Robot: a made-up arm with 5 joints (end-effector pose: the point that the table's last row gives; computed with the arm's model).
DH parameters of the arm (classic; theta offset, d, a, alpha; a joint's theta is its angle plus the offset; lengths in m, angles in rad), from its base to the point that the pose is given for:
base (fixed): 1.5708 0.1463 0 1.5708
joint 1: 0 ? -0.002 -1.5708
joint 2: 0 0.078 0.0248 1.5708
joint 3: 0 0.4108 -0.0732 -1.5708
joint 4: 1.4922 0 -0.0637 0
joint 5: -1.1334 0 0.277 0
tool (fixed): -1.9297 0.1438 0 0
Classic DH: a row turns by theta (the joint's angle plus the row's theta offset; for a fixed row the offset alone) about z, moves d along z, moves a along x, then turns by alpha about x.
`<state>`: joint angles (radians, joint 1 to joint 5).
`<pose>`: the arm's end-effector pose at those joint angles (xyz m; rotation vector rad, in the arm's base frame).
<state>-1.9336 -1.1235 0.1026 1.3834 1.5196</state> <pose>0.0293 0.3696 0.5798 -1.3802 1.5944 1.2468</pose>
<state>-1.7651 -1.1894 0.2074 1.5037 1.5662</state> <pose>0.0087 0.2683 0.6713 -1.2758 1.4769 1.5118</pose>
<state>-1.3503 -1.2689 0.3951 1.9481 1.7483</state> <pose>0.0707 -0.0035 0.8061 -0.9525 1.3645 2.2503</pose>
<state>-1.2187 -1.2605 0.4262 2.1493 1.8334</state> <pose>0.1380 -0.0748 0.8147 -0.8072 1.3937 2.5521</pose>
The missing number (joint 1, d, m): 0.0781
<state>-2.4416 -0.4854 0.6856 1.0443 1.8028</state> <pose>0.3510 0.3686 0.4553 -1.0311 2.0886 1.8198</pose>
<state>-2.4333 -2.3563 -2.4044 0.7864 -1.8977</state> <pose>-0.3838 0.2542 0.5523 0.4578 0.3188 1.3942</pose>
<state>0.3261 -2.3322 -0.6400 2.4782 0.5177</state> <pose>-0.3079 -0.3257 0.4300 0.8907 0.1955 0.6946</pose>
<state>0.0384 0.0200 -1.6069 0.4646 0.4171</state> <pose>0.2825 0.1678 0.1850 -1.4656 0.6729 0.7037</pose>
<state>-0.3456 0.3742 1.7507 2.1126 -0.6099</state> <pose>0.2234 -0.0630 0.1246 1.3975 -0.7683 1.4114</pose>
